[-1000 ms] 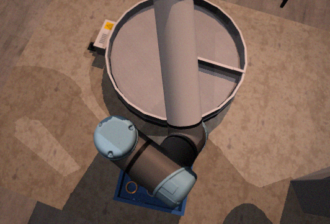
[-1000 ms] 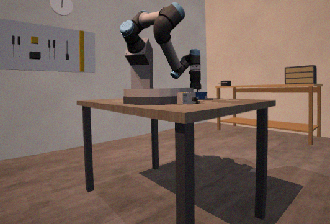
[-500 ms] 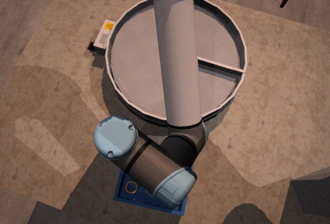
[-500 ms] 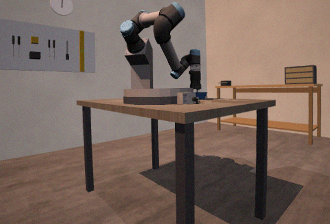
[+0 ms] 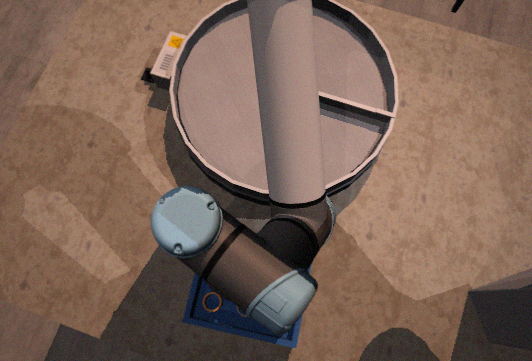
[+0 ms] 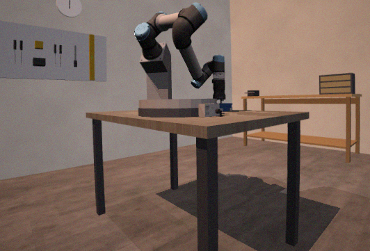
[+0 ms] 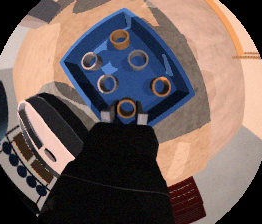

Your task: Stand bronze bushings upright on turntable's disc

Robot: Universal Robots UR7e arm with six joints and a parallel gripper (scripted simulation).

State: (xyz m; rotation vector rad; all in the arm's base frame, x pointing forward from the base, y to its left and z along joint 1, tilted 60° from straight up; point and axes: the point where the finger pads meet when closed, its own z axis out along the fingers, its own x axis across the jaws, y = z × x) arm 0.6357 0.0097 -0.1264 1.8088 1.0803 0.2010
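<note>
Now: the blue crate 50 mm behind my hand and 40 mm to the left of it. From my hand the other things lie so: turntable disc 70 mm behind, 330 mm to the right, 20 mm above.
</note>
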